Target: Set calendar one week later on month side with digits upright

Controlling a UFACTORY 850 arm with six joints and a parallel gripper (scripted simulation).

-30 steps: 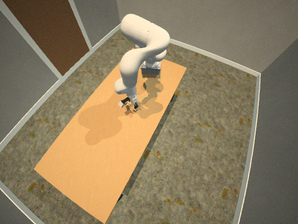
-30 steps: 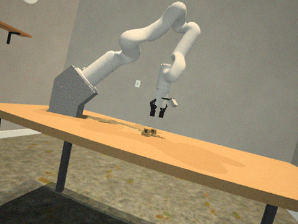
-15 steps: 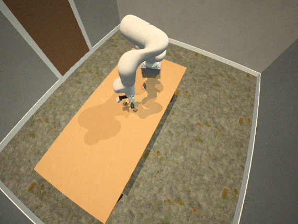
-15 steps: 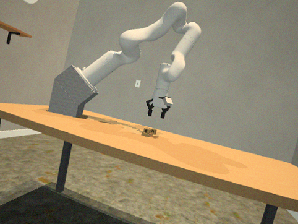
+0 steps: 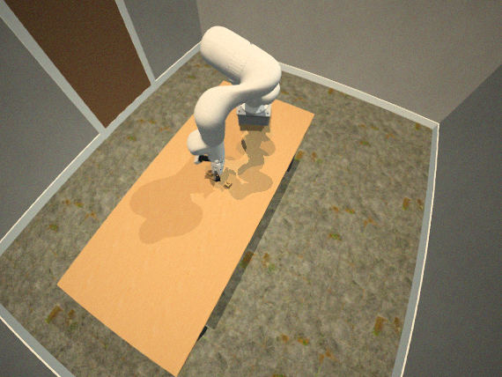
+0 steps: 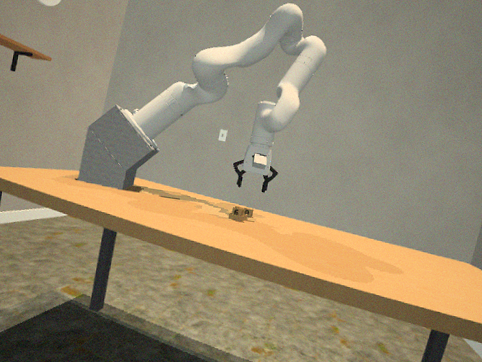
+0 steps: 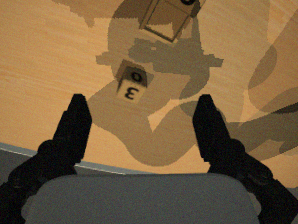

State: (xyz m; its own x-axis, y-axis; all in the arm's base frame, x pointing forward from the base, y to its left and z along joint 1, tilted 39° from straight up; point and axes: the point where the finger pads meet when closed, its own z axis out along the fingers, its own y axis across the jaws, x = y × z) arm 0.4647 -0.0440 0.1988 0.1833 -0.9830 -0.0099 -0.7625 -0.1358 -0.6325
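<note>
Right now my hand is 11 cm above the wooden calendar tray, 6 cm to the left of it and 2 cm past it.
</note>
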